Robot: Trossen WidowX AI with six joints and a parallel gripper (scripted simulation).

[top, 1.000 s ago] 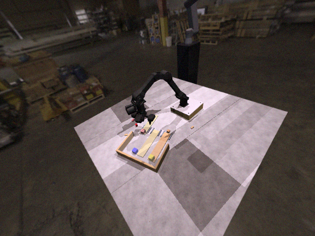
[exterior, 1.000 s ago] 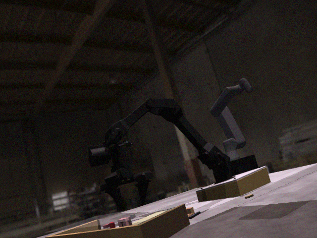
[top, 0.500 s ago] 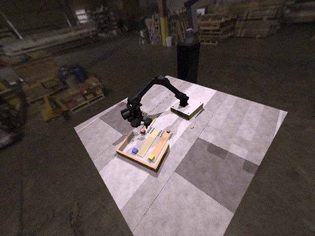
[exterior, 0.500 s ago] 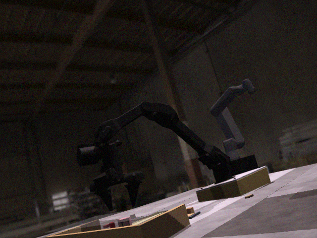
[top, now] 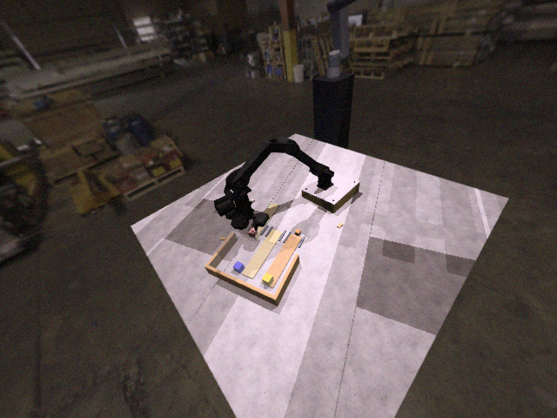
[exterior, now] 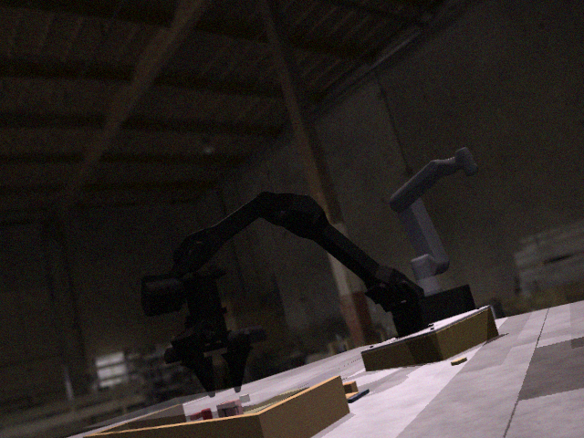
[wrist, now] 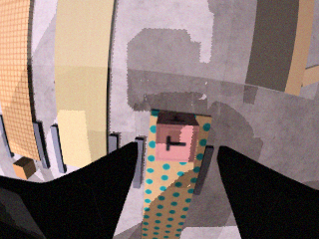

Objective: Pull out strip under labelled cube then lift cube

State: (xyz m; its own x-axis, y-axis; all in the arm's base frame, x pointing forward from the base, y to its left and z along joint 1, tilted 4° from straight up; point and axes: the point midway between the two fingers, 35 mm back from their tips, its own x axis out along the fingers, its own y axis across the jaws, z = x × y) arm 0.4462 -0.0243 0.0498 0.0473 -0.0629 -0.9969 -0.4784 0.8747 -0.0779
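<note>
Now: gripper tip 3 cm above the pink labelled cube. The rest, counted from my gripper tip: white cube 21 cm to the right, 13 cm behind, 4 cm below; pink piece 20 cm to the right, 4 cm below, 2 cm behind; dotted strip 10 cm behind, 5 cm to the right, 5 cm below.
</note>
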